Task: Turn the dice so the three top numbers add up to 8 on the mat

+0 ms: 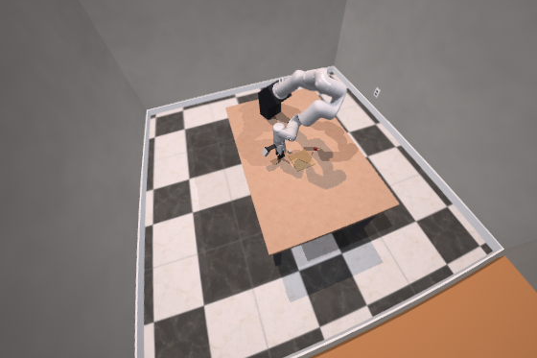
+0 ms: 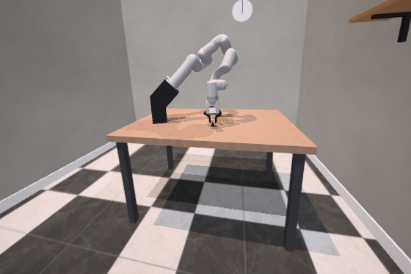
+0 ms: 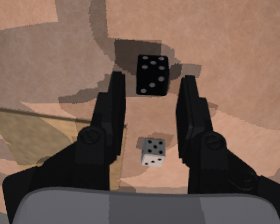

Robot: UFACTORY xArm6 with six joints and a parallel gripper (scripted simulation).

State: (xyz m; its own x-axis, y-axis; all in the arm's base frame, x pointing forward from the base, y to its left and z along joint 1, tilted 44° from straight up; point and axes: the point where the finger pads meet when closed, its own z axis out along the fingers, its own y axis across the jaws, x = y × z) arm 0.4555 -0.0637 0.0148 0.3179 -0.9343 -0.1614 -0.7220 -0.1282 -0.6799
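The tan mat lies 40 mm ahead of my hand, 150 mm to the left of it and 40 mm below it. Round my hand: white die 40 mm behind, 80 mm to the left, 40 mm below; red die 40 mm behind, 270 mm to the left, 40 mm below.
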